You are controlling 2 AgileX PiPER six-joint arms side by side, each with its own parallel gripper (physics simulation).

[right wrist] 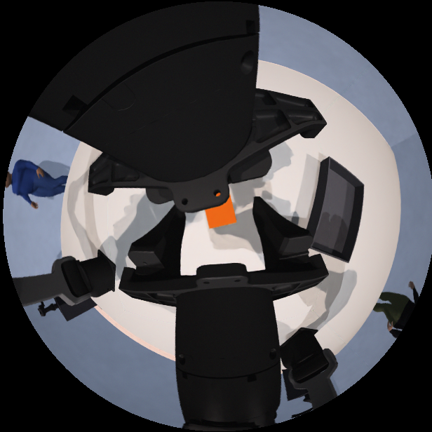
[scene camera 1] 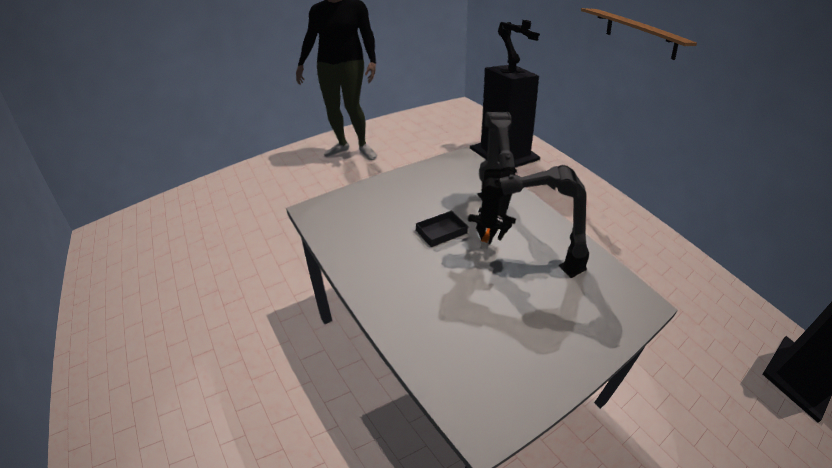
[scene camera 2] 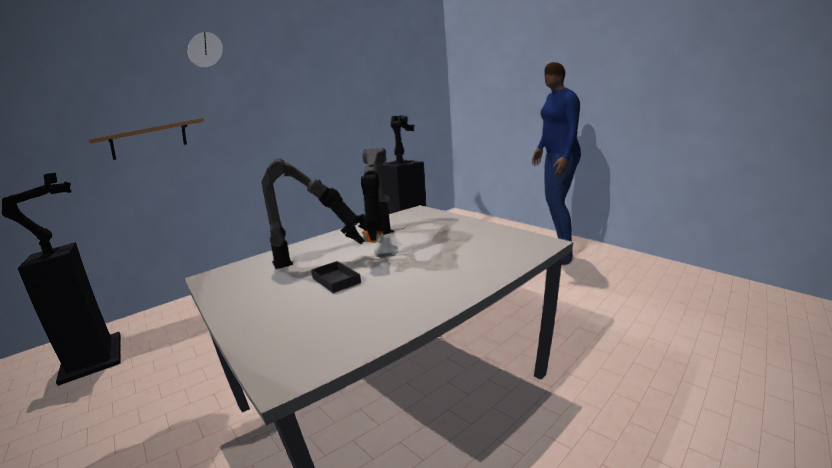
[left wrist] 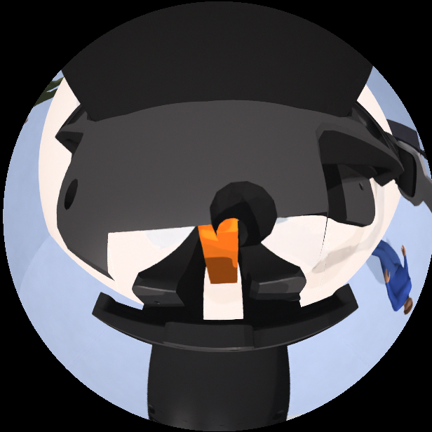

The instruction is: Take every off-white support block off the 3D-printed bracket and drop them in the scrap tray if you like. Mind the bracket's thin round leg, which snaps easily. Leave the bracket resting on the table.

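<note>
The orange bracket (scene camera 1: 485,235) (scene camera 2: 372,236) (left wrist: 222,260) (right wrist: 221,215) is held above the table, between the fingers of my left gripper (left wrist: 220,231). My right gripper is open, with its fingers on either side of the bracket in the right wrist view and apart from it. The left gripper's dark body covers part of the bracket there, and the right gripper's body covers part of it in the left wrist view. The black scrap tray (scene camera 1: 450,236) (scene camera 2: 347,282) (right wrist: 357,225) stands beside the grippers; no block shows in it. The thin leg and off-white blocks cannot be made out.
The two grippers are very close together, one body over the other in both wrist views. The grey table (scene camera 1: 372,291) (scene camera 2: 302,325) carries overlapping arm shadows. Two people stand away from the table, and black pedestals (scene camera 1: 509,110) (scene camera 2: 64,308) stand beyond it.
</note>
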